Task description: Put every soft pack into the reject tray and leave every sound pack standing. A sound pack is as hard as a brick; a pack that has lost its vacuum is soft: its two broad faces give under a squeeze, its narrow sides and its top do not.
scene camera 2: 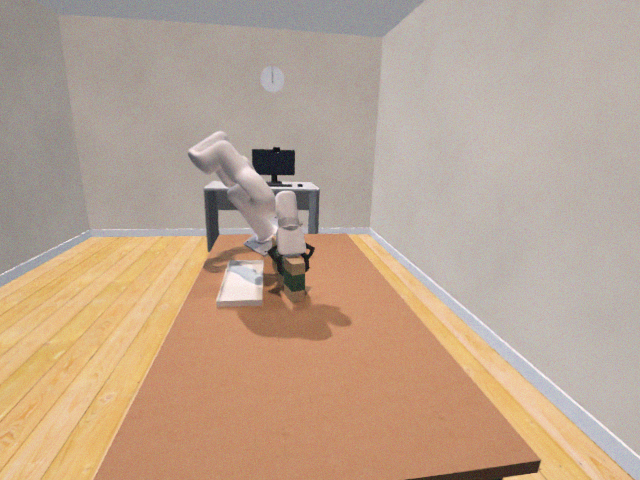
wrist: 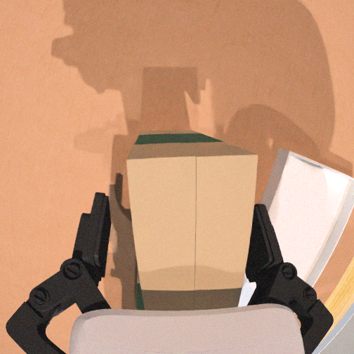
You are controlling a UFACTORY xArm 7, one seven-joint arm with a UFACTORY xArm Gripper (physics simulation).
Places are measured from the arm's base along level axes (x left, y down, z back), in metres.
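Pixels of known places: gripper, fingertip midpoint: (scene camera 2: 294, 272); arm's base, origin of the base link: (scene camera 2: 267, 234).
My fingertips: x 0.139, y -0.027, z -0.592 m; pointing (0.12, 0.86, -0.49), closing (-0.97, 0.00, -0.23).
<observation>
For each thing: its top centre in the pictures, then the offset to it from my fingertips. Level surfaces: height alone.
- tan pack with a green band, middle of its top: (scene camera 2: 291, 276) dx -0.010, dy +0.013, dz -0.007 m
- pack, middle of its top: (scene camera 2: 282, 271) dx -0.045, dy +0.053, dz +0.137 m
- white reject tray, middle of its top: (scene camera 2: 243, 277) dx -0.196, dy +0.072, dz +0.126 m
- brown table, its level: dy +0.093 m
A tan pack with a green band (scene camera 2: 294, 281) (wrist: 162, 215) stands upright on the table, its seamed top facing the wrist camera. My gripper (scene camera 2: 292, 264) (wrist: 180, 213) is open around the upper part of this pack, one finger on each side. In the wrist view the left finger has a visible gap to the pack, while the right finger is very close to its side; contact cannot be told. Part of another pack (scene camera 2: 280, 277) shows behind it in the scene view, mostly hidden by the gripper and front pack. The white reject tray (scene camera 2: 240, 303) (wrist: 276, 172) lies to the left in the scene view.
The brown table (scene camera 2: 310, 387) extends toward the scene camera. The arm (scene camera 2: 250, 191) reaches over from the far end. A desk (scene camera 2: 210, 217) with a monitor (scene camera 2: 273, 162) stands beyond the table. The tray is close beside the right finger in the wrist view.
</observation>
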